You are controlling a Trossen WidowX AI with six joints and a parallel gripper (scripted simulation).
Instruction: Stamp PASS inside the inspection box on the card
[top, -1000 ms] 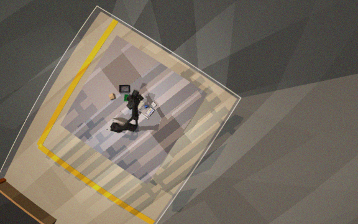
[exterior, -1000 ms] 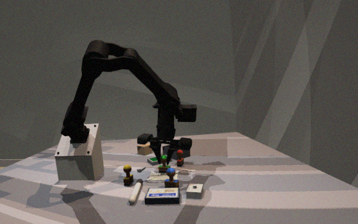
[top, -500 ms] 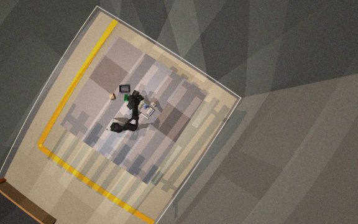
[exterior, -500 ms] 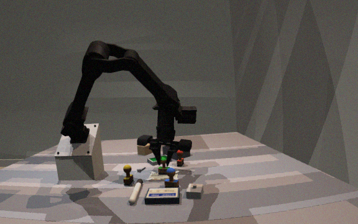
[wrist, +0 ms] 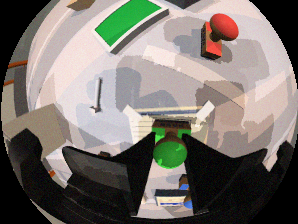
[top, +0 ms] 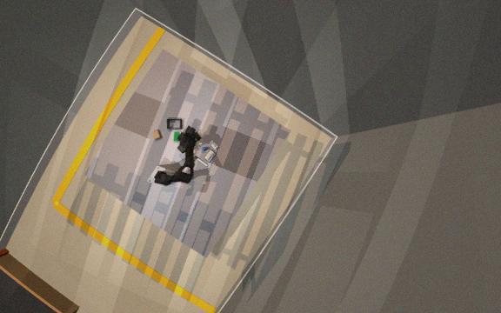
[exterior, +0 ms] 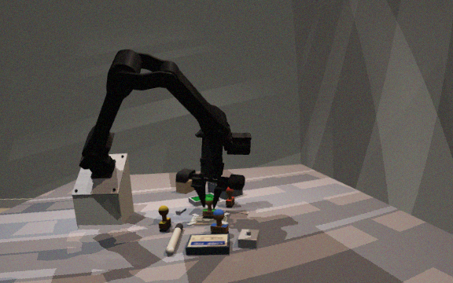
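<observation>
The green-knobbed stamp lies 10 mm below my gripper tip. The rest, counted from my gripper tip: blue-knobbed stamp (110 mm to the right, 30 mm ahead, 10 mm below); card (30 mm below, 10 mm to the right); red-knobbed stamp (90 mm to the left, 70 mm ahead, 10 mm below).
</observation>
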